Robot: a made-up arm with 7 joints. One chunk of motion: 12 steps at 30 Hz.
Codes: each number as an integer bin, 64 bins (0 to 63) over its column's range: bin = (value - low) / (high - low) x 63, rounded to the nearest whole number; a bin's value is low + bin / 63 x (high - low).
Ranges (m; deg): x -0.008..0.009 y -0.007..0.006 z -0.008..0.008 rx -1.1..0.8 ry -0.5..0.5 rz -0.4..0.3
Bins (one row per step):
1: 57 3 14 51 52 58
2: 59 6 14 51 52 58
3: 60 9 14 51 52 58
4: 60 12 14 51 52 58
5: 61 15 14 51 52 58
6: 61 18 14 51 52 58
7: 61 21 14 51 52 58
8: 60 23 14 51 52 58
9: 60 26 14 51 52 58
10: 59 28 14 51 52 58
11: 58 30 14 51 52 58
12: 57 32 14 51 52 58
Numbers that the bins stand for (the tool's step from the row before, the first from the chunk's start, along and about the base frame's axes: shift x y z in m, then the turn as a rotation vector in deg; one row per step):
1: 0.00738 -0.00638 -0.00444 0.438 0.325 0.244
2: 0.00792 -0.00576 -0.00444 0.438 0.325 0.244
3: 0.00819 -0.00514 -0.00444 0.438 0.325 0.244
4: 0.00819 -0.00452 -0.00444 0.438 0.325 0.244
5: 0.00846 -0.00390 -0.00444 0.438 0.325 0.244
6: 0.00846 -0.00329 -0.00444 0.438 0.325 0.244
7: 0.00846 -0.00267 -0.00444 0.438 0.325 0.244
8: 0.00819 -0.00225 -0.00444 0.438 0.325 0.244
9: 0.00819 -0.00163 -0.00444 0.438 0.325 0.244
10: 0.00792 -0.00122 -0.00444 0.438 0.325 0.244
11: 0.00765 -0.00081 -0.00444 0.438 0.325 0.244
12: 0.00738 -0.00040 -0.00444 0.438 0.325 0.244

